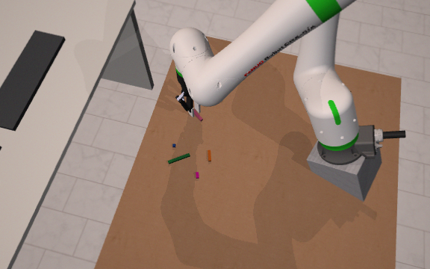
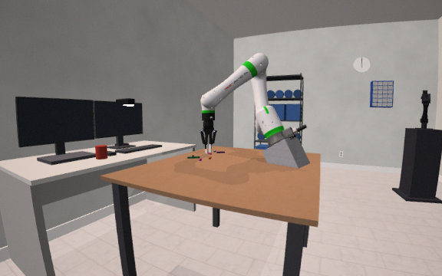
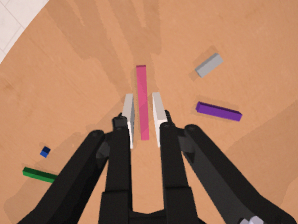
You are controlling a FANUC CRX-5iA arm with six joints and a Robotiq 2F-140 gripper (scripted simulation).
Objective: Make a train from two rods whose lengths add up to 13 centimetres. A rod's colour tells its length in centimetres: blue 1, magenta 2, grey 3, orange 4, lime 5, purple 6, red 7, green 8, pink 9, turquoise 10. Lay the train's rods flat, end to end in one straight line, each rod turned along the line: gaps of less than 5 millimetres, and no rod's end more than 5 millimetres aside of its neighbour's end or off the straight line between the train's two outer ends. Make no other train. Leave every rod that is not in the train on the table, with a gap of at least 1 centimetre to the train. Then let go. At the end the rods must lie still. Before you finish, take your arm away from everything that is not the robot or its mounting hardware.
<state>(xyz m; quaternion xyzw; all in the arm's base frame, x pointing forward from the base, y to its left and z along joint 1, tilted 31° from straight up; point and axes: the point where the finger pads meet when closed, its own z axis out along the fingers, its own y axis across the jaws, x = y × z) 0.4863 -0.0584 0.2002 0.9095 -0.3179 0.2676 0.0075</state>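
The pink rod lies 30 mm below my hand. The rest, counted from my hand: grey rod: 80 mm to the right, 30 mm below, 20 mm behind; then tiny blue rod: 150 mm to the left, 50 mm ahead, 30 mm below; then purple rod: 70 mm behind, 60 mm to the right, 30 mm below.
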